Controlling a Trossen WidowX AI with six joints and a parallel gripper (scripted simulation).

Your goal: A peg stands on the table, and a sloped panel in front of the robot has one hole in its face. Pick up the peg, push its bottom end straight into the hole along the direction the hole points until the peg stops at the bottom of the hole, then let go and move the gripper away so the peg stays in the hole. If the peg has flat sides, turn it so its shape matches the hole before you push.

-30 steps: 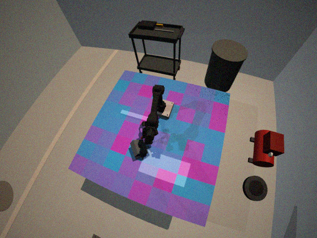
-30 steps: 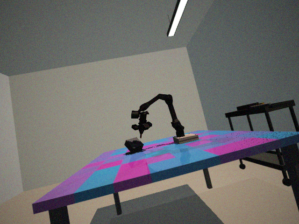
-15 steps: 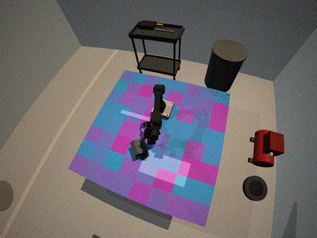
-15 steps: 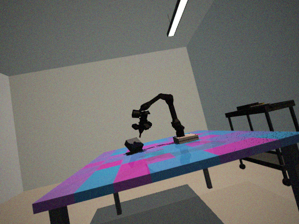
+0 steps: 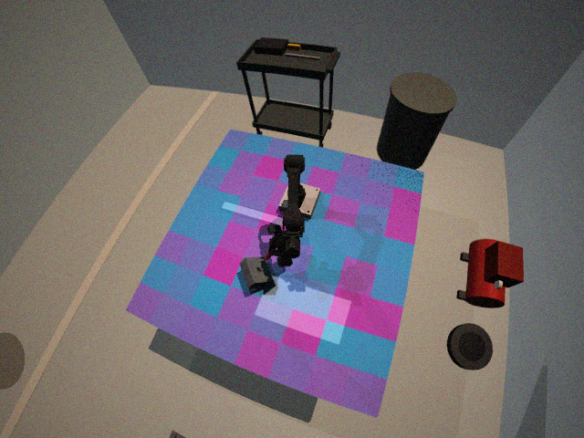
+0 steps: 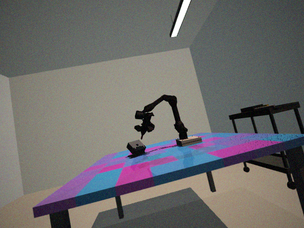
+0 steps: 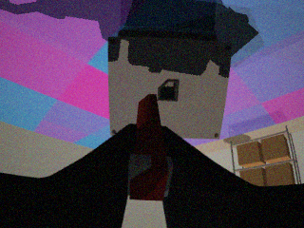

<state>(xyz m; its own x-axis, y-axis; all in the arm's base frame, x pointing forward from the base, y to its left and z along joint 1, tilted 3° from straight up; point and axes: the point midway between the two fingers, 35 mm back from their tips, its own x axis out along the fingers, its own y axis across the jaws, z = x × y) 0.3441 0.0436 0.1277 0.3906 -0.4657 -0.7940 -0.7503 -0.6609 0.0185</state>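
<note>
The grey sloped panel lies 9 cm below my gripper tip, 8 cm ahead of it and 5 cm to the right of it. From my gripper tip the other things lie so: dark red peg 1 cm to the left, 1 cm behind, 1 cm above.
</note>
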